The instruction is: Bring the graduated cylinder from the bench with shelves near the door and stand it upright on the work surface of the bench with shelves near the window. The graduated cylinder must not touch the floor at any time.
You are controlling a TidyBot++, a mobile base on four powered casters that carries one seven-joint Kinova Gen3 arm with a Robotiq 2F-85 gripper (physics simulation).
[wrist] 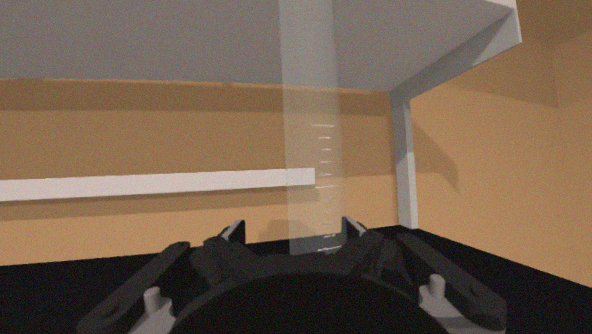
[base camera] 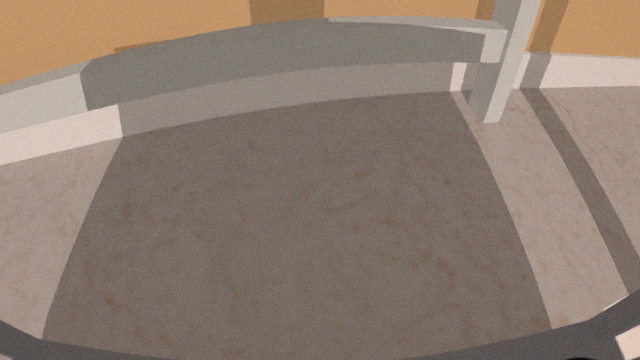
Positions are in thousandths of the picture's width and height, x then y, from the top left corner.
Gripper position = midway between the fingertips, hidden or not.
My gripper shows in the wrist view (496, 687); in the base camera view it is out of frame. A graduated cylinder shows in the wrist view (535, 609); in the base camera view it is out of frame.
